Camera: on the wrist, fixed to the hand. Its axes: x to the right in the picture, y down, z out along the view.
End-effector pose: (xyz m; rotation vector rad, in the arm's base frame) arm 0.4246 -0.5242 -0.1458 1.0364 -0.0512 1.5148
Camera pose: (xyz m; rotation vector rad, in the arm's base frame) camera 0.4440 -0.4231 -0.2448 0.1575 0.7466 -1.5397
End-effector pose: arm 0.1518 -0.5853 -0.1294 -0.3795 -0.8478 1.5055
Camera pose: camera 0.2884 -0.5436 -0.1303 1.0021 -0.6411 -1.4951
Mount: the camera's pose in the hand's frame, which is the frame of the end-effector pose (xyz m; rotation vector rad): 0.0203 -0.0933 -0.1062 0.1549 0.4191 3.0606
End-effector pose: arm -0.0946 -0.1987 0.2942 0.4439 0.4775 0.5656
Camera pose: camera -0.0995 -0.2292 0.1548 -0.6465 0.1878 -2.4601
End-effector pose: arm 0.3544 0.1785 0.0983 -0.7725 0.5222 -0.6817
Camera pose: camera 0.2655 0.0667 0.1017 0.8418 1.2186 1.9914
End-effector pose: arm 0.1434 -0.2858 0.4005 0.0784 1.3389 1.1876
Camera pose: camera 0.1144 -0.3746 0.2924 -1.2616 -0.2128 -1.4184
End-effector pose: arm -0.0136 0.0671 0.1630 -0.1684 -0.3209 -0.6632
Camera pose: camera -0.0318 -0.0441 0.0752 -0.1710 0.4807 2.3324
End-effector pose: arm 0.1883 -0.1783 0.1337 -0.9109 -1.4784 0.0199
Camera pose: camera 0.2339 -0.2846 0.2174 -1.8206 1.3720 1.8100
